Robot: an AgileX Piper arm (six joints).
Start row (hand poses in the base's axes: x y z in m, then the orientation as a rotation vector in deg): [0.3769 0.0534 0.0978 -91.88 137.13 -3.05]
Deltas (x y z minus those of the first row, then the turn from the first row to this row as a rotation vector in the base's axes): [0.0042 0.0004 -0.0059 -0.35 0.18 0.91]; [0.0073 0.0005 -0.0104 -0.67 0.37 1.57]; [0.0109 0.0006 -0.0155 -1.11 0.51 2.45]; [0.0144 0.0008 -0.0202 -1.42 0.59 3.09]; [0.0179 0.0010 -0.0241 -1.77 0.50 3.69]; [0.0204 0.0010 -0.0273 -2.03 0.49 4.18]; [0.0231 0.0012 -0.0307 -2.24 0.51 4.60]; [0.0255 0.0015 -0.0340 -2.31 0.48 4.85]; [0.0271 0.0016 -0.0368 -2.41 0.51 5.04]
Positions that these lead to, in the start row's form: [0.3811 0.0538 0.0919 -93.19 136.64 -3.16]; [0.3842 0.0539 0.0874 -94.19 136.35 -3.27]; [0.3878 0.0540 0.0823 -95.48 135.86 -3.52]; [0.3913 0.0542 0.0776 -96.40 135.48 -3.71]; [0.3948 0.0544 0.0737 -97.22 135.02 -4.10]; [0.3973 0.0544 0.0705 -97.91 134.68 -4.33]; [0.4000 0.0546 0.0671 -98.50 134.40 -4.49]; [0.4024 0.0549 0.0638 -98.81 134.18 -4.55]; [0.4040 0.0550 0.0610 -99.09 134.07 -4.61]
